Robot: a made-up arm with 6 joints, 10 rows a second.
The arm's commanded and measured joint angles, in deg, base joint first. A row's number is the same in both.
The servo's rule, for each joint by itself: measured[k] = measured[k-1] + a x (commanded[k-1-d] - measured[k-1]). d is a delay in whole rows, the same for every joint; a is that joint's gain. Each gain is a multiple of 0.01, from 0.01 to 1. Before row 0 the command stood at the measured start. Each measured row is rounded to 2 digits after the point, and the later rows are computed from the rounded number. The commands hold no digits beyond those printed.
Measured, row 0: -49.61 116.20 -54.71 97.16 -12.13 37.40
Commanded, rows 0 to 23: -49.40 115.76 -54.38 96.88 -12.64 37.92; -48.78 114.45 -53.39 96.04 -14.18 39.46; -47.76 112.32 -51.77 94.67 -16.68 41.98; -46.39 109.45 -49.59 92.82 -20.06 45.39; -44.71 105.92 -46.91 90.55 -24.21 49.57; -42.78 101.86 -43.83 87.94 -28.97 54.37; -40.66 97.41 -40.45 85.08 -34.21 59.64; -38.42 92.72 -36.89 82.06 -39.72 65.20; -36.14 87.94 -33.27 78.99 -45.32 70.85; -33.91 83.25 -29.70 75.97 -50.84 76.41; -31.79 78.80 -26.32 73.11 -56.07 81.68; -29.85 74.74 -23.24 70.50 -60.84 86.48; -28.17 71.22 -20.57 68.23 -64.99 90.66; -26.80 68.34 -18.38 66.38 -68.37 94.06; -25.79 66.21 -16.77 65.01 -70.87 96.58; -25.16 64.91 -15.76 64.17 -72.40 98.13; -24.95 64.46 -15.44 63.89 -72.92 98.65; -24.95 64.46 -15.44 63.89 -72.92 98.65; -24.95 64.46 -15.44 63.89 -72.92 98.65; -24.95 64.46 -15.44 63.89 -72.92 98.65; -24.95 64.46 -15.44 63.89 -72.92 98.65; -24.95 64.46 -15.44 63.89 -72.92 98.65; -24.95 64.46 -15.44 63.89 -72.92 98.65; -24.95 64.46 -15.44 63.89 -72.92 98.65
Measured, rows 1 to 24: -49.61 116.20 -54.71 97.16 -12.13 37.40; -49.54 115.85 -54.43 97.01 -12.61 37.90; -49.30 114.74 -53.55 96.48 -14.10 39.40; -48.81 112.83 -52.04 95.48 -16.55 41.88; -48.04 110.16 -49.96 94.02 -19.88 45.25; -46.97 106.81 -47.37 92.11 -23.99 49.40; -45.63 102.90 -44.36 89.82 -28.72 54.17; -44.04 98.56 -41.04 87.21 -33.94 59.42; -42.24 93.95 -37.51 84.38 -39.43 64.97; -40.29 89.20 -33.91 81.42 -45.03 70.61; -38.25 84.50 -30.33 78.42 -50.55 76.18; -36.18 80.00 -26.92 75.50 -55.79 81.46; -34.15 75.84 -23.79 72.75 -60.59 86.28; -32.24 72.19 -21.05 70.26 -64.77 90.48; -30.50 69.15 -18.78 68.13 -68.19 93.92; -28.99 66.83 -17.07 66.41 -70.74 96.47; -27.76 65.31 -15.96 65.18 -72.32 98.06; -26.86 64.64 -15.52 64.47 -72.89 98.63; -26.25 64.50 -15.45 64.15 -72.92 98.65; -25.83 64.47 -15.44 64.01 -72.92 98.65; -25.55 64.46 -15.44 63.94 -72.92 98.65; -25.36 64.46 -15.44 63.91 -72.92 98.65; -25.23 64.46 -15.44 63.90 -72.92 98.65; -25.14 64.46 -15.44 63.89 -72.92 98.65
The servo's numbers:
d 1
a 0.32 0.79 0.85 0.55 0.95 0.96

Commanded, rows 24 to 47: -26.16 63.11 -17.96 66.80 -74.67 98.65; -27.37 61.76 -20.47 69.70 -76.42 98.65; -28.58 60.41 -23.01 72.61 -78.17 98.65; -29.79 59.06 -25.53 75.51 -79.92 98.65; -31.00 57.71 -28.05 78.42 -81.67 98.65; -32.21 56.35 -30.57 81.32 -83.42 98.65; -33.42 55.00 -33.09 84.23 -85.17 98.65; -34.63 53.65 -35.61 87.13 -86.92 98.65; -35.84 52.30 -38.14 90.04 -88.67 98.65; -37.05 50.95 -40.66 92.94 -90.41 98.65; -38.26 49.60 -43.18 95.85 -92.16 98.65; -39.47 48.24 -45.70 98.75 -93.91 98.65; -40.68 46.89 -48.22 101.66 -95.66 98.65; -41.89 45.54 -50.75 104.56 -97.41 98.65; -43.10 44.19 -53.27 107.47 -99.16 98.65; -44.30 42.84 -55.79 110.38 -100.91 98.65; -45.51 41.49 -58.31 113.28 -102.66 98.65; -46.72 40.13 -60.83 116.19 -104.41 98.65; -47.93 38.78 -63.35 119.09 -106.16 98.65; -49.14 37.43 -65.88 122.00 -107.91 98.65; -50.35 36.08 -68.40 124.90 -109.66 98.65; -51.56 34.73 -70.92 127.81 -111.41 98.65; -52.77 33.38 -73.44 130.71 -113.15 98.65; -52.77 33.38 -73.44 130.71 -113.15 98.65
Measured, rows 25 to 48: -25.08 64.46 -15.44 63.89 -72.92 98.65; -25.43 63.39 -17.58 65.49 -74.58 98.65; -26.05 62.10 -20.04 67.81 -76.33 98.65; -26.86 60.76 -22.56 70.45 -78.08 98.65; -27.80 59.42 -25.08 73.23 -79.83 98.65; -28.82 58.07 -27.60 76.08 -81.58 98.65; -29.90 56.71 -30.12 78.96 -83.33 98.65; -31.03 55.36 -32.64 81.86 -85.08 98.65; -32.18 54.01 -35.16 84.76 -86.83 98.65; -33.35 52.66 -37.69 87.66 -88.58 98.65; -34.53 51.31 -40.21 90.56 -90.32 98.65; -35.72 49.96 -42.73 93.47 -92.07 98.65; -36.92 48.60 -45.25 96.37 -93.82 98.65; -38.12 47.25 -47.77 99.28 -95.57 98.65; -39.33 45.90 -50.30 102.18 -97.32 98.65; -40.54 44.55 -52.82 105.09 -99.07 98.65; -41.74 43.20 -55.34 108.00 -100.82 98.65; -42.95 41.85 -57.86 110.90 -102.57 98.65; -44.16 40.49 -60.38 113.81 -104.32 98.65; -45.37 39.14 -62.90 116.71 -106.07 98.65; -46.58 37.79 -65.43 119.62 -107.82 98.65; -47.79 36.44 -67.95 122.52 -109.57 98.65; -49.00 35.09 -70.47 125.43 -111.32 98.65; -50.21 33.74 -72.99 128.33 -113.06 98.65
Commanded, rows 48 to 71: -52.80 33.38 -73.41 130.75 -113.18 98.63; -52.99 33.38 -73.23 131.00 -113.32 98.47; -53.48 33.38 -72.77 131.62 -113.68 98.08; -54.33 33.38 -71.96 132.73 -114.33 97.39; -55.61 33.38 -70.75 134.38 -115.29 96.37; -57.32 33.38 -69.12 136.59 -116.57 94.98; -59.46 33.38 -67.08 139.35 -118.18 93.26; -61.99 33.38 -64.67 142.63 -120.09 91.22; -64.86 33.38 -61.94 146.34 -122.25 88.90; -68.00 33.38 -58.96 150.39 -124.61 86.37; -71.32 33.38 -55.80 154.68 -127.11 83.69; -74.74 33.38 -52.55 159.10 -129.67 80.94; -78.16 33.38 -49.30 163.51 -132.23 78.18; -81.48 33.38 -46.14 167.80 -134.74 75.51; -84.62 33.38 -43.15 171.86 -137.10 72.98; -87.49 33.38 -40.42 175.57 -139.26 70.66; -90.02 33.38 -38.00 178.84 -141.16 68.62; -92.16 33.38 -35.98 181.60 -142.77 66.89; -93.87 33.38 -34.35 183.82 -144.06 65.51; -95.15 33.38 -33.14 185.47 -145.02 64.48; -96.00 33.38 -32.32 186.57 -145.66 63.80; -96.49 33.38 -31.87 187.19 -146.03 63.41; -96.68 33.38 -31.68 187.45 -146.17 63.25; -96.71 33.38 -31.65 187.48 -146.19 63.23
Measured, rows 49 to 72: -51.03 33.46 -73.37 129.64 -113.15 98.65; -51.60 33.40 -73.40 130.25 -113.18 98.63; -52.04 33.38 -73.26 130.66 -113.31 98.48; -52.50 33.38 -72.84 131.19 -113.66 98.10; -53.09 33.38 -72.09 132.04 -114.30 97.42; -53.90 33.38 -70.95 133.33 -115.24 96.41; -54.99 33.38 -69.39 135.12 -116.50 95.04; -56.42 33.38 -67.43 137.45 -118.10 93.33; -58.20 33.38 -65.08 140.30 -119.99 91.30; -60.33 33.38 -62.41 143.62 -122.14 89.00; -62.78 33.38 -59.48 147.34 -124.49 86.48; -65.51 33.38 -56.35 151.38 -126.98 83.80; -68.46 33.38 -53.12 155.63 -129.54 81.05; -71.56 33.38 -49.87 159.96 -132.10 78.29; -74.73 33.38 -46.70 164.27 -134.61 75.62; -77.89 33.38 -43.68 168.44 -136.98 73.09; -80.96 33.38 -40.91 172.36 -139.15 70.76; -83.86 33.38 -38.44 175.92 -141.06 68.71; -86.52 33.38 -36.35 179.04 -142.68 66.96; -88.87 33.38 -34.65 181.67 -143.99 65.57; -90.88 33.38 -33.37 183.76 -144.97 64.52; -92.52 33.38 -32.48 185.31 -145.63 63.83; -93.79 33.38 -31.96 186.34 -146.01 63.43; -94.71 33.38 -31.72 186.95 -146.16 63.26
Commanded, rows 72 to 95: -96.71 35.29 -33.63 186.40 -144.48 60.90; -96.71 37.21 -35.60 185.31 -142.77 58.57; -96.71 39.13 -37.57 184.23 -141.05 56.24; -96.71 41.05 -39.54 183.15 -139.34 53.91; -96.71 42.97 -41.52 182.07 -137.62 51.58; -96.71 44.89 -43.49 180.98 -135.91 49.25; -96.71 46.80 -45.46 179.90 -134.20 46.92; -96.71 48.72 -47.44 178.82 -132.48 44.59; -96.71 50.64 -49.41 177.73 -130.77 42.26; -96.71 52.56 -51.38 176.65 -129.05 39.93; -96.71 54.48 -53.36 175.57 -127.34 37.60; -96.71 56.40 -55.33 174.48 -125.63 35.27; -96.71 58.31 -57.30 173.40 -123.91 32.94; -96.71 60.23 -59.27 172.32 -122.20 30.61; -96.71 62.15 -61.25 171.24 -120.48 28.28; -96.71 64.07 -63.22 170.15 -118.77 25.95; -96.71 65.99 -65.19 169.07 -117.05 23.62; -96.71 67.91 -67.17 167.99 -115.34 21.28; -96.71 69.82 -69.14 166.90 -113.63 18.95; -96.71 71.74 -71.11 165.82 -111.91 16.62; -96.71 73.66 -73.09 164.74 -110.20 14.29; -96.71 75.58 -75.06 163.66 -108.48 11.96; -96.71 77.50 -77.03 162.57 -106.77 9.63; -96.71 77.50 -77.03 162.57 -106.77 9.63
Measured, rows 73 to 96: -95.35 33.38 -31.66 187.24 -146.19 63.23; -95.79 34.89 -33.33 186.78 -144.57 60.99; -96.08 36.72 -35.26 185.97 -142.86 58.67; -96.28 38.62 -37.22 185.01 -141.14 56.34; -96.42 40.54 -39.19 183.99 -139.43 54.01; -96.51 42.46 -41.17 182.93 -137.71 51.68; -96.57 44.38 -43.14 181.86 -136.00 49.35; -96.61 46.29 -45.11 180.78 -134.29 47.02; -96.64 48.21 -47.09 179.70 -132.57 44.69; -96.66 50.13 -49.06 178.62 -130.86 42.36; -96.68 52.05 -51.03 177.54 -129.14 40.03; -96.69 53.97 -53.01 176.46 -127.43 37.70; -96.70 55.89 -54.98 175.37 -125.72 35.37; -96.70 57.80 -56.95 174.29 -124.00 33.04; -96.70 59.72 -58.92 173.21 -122.29 30.71; -96.70 61.64 -60.90 172.13 -120.57 28.38; -96.70 63.56 -62.87 171.04 -118.86 26.05; -96.70 65.48 -64.84 169.96 -117.14 23.72; -96.70 67.40 -66.82 168.88 -115.43 21.38; -96.70 69.31 -68.79 167.79 -113.72 19.05; -96.70 71.23 -70.76 166.71 -112.00 16.72; -96.70 73.15 -72.74 165.63 -110.29 14.39; -96.70 75.07 -74.71 164.55 -108.57 12.06; -96.70 76.99 -76.68 163.46 -106.86 9.73
